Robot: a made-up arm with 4 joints. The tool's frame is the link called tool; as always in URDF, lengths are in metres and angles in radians. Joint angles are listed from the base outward. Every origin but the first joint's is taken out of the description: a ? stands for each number. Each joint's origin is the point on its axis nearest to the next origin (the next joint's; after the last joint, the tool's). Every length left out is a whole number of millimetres.
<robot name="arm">
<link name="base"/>
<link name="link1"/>
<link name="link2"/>
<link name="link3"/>
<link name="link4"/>
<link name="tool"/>
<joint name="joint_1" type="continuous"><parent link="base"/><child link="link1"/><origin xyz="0 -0.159 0.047" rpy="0 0 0"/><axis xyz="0 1 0"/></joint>
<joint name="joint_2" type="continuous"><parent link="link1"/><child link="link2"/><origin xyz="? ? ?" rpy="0 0 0"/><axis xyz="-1 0 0"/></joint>
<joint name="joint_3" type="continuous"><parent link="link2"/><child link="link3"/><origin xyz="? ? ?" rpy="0 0 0"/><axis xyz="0 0 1"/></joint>
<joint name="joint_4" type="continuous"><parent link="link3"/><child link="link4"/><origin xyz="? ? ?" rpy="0 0 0"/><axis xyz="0 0 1"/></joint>
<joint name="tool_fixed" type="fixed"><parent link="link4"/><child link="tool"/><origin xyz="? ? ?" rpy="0 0 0"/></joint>
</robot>
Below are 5 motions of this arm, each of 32 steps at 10 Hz.
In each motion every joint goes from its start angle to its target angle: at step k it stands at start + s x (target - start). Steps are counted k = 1, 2, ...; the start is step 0. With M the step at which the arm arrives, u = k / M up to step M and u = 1 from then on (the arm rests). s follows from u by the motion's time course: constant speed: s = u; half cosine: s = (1 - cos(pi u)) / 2; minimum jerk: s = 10 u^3 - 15 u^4 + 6 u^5.
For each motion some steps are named. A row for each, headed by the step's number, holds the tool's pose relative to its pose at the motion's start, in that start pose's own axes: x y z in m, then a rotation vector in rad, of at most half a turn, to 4 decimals.
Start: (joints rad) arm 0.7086 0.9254 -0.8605 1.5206
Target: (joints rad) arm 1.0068 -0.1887 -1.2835 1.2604
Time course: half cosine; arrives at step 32
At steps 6, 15, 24, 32:
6: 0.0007 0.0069 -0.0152 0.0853 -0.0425 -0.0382
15: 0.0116 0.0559 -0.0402 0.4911 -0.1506 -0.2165
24: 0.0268 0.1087 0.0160 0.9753 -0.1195 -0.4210
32: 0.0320 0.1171 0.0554 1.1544 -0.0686 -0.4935

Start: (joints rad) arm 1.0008 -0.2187 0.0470 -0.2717
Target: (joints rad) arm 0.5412 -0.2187 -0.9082 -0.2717
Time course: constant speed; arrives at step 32
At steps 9, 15, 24, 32:
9: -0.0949 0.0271 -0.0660 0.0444 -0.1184 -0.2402
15: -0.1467 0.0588 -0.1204 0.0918 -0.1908 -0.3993
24: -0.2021 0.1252 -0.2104 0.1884 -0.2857 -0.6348
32: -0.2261 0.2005 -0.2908 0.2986 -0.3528 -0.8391

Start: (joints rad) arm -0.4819 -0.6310 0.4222 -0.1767
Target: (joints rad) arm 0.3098 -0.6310 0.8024 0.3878
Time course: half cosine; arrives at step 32
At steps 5, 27, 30, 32:
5: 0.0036 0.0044 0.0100 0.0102 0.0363 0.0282
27: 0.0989 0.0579 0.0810 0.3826 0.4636 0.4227
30: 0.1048 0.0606 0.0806 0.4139 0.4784 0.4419
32: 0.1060 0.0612 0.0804 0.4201 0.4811 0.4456

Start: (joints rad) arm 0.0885 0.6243 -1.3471 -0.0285
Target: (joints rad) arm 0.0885 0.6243 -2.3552 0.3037
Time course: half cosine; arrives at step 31
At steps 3, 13, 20, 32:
3: -0.0086 0.0036 0.0000 0.0000 0.0000 -0.0155
13: -0.1292 0.0812 0.0000 0.0000 0.0000 -0.2532
20: -0.2167 0.1927 0.0000 0.0000 0.0000 -0.4868
32: -0.2582 0.3005 0.0000 0.0000 0.0000 -0.6759

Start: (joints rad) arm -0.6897 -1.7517 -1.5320 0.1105
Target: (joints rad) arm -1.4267 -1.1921 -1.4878 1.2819
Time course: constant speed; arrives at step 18
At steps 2, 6, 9, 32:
2: 0.0660 -0.0330 0.0034 -0.0253 -0.0582 0.2160
6: 0.2097 -0.0733 0.0168 -0.0855 -0.1693 0.6491
9: 0.3218 -0.0790 0.0323 -0.1394 -0.2505 0.9731
32: 0.6237 0.0255 0.0968 -0.3605 -0.5050 1.9237

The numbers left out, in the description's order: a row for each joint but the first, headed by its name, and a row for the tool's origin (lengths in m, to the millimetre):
joint_2: -0.249 0 0.091
joint_3: 0 -0.041 -0.043
joint_4: -0.109 -0.326 0
tool: -0.076 -0.069 0

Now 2 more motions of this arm.
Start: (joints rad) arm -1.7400 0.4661 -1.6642 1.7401
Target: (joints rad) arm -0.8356 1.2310 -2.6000 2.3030
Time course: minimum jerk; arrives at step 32
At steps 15, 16, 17, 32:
15: 0.0970 -0.0030 0.1514 -0.3346 0.3202 0.0763
16: 0.1124 -0.0060 0.1619 -0.3809 0.3525 0.0957
17: 0.1279 -0.0098 0.1704 -0.4273 0.3824 0.1174
32: 0.2466 -0.0657 0.1853 -0.7615 0.5210 0.3489

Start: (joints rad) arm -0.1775 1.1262 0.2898 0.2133
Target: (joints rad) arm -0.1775 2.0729 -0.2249 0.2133
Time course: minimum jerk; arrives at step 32
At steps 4, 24, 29, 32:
4: -0.0033 0.0016 0.0073 -0.0133 0.0073 -0.0083
24: -0.0836 0.2453 0.3265 -0.8243 0.2303 -0.4332
29: -0.0831 0.2842 0.3435 -0.9207 0.2327 -0.4725
32: -0.0830 0.2871 0.3446 -0.9278 0.2327 -0.4753

